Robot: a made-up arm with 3 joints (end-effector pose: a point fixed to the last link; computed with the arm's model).
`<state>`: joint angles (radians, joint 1 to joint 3).
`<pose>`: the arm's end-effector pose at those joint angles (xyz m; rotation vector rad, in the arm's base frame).
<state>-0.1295 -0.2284 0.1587</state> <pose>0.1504 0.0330 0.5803 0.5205 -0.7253 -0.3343</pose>
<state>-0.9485 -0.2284 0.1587</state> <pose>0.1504 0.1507 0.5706 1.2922 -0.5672 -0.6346</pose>
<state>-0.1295 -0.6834 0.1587</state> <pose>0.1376 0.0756 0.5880 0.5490 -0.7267 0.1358</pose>
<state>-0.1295 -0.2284 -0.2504</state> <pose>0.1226 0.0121 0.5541 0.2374 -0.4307 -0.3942</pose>
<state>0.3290 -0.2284 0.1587</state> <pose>0.1504 -0.0177 0.6248 0.0863 -0.7731 -0.1588</pose>
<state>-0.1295 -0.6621 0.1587</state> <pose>0.1386 0.0738 0.5878 0.5481 -0.7272 0.1138</pose>
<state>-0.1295 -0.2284 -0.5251</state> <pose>0.0992 -0.0032 0.5451 0.0481 -0.2309 -0.4274</pose>
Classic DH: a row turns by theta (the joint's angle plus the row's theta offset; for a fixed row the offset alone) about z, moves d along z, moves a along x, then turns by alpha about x. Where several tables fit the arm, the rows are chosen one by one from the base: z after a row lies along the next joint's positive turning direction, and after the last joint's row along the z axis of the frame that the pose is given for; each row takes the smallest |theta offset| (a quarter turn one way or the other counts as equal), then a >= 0, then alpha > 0; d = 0 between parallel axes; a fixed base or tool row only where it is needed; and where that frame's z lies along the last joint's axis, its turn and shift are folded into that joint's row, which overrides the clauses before.
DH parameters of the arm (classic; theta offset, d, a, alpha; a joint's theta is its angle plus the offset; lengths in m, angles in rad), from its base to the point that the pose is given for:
base (fixed): 1.5708 0.711 0.103 -1.5708
joint 1: -0.1433 -0.0115 -0.11 -1.8785
joint 2: 1.1534 0.057 0.0378 -1.7842
joint 3: 0.3145 0.0383 -0.0027 -1.5363
tool (fixed): -0.9751 -0.1072 0 0

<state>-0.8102 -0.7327 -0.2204</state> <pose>0.1249 0.1524 0.5634 0.8954 -0.5557 -0.0718</pose>
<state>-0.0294 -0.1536 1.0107</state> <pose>0.1687 0.0421 0.6683 1.0008 -1.3465 -0.1721</pose>
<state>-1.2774 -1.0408 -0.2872</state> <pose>0.1159 0.2187 0.6141 1.2512 -0.7242 0.0524</pose>
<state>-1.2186 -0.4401 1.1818</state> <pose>0.1458 0.1179 0.6829 2.1968 -1.4398 -0.7482</pose>
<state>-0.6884 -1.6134 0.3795</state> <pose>0.0514 0.2001 0.6310 1.2441 -0.9987 0.9618</pose>
